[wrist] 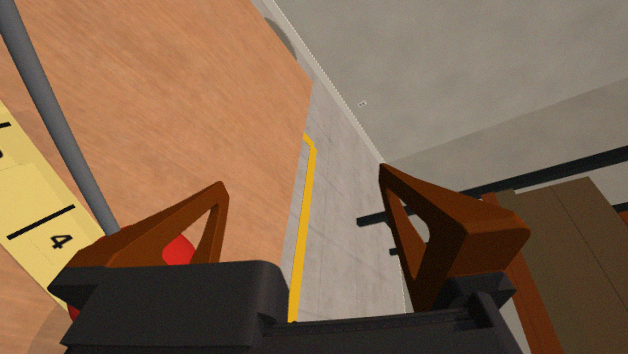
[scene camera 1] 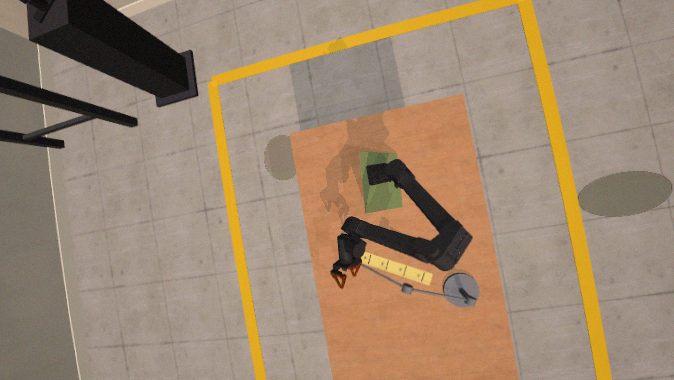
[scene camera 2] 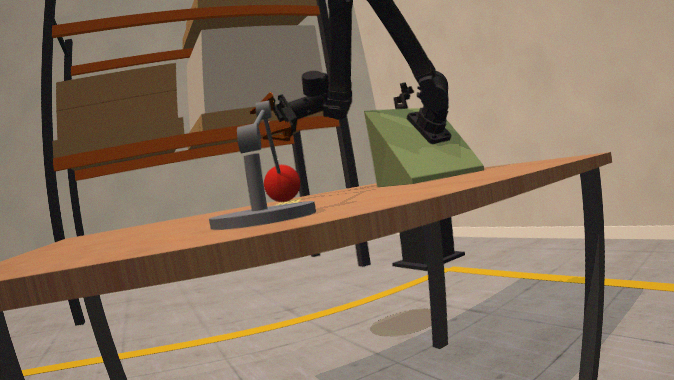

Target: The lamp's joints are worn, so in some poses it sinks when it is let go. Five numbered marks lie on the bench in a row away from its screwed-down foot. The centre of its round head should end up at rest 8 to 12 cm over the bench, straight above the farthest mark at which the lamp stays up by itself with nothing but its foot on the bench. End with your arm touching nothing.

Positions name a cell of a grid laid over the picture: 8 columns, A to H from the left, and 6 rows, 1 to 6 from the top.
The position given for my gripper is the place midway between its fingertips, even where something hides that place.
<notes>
In view: my gripper (scene camera 2: D2), a yellow numbered strip (scene camera 1: E5) and a round grey foot (scene camera 1: F5).
My gripper shows as well in the wrist view (wrist: D4).
</notes>
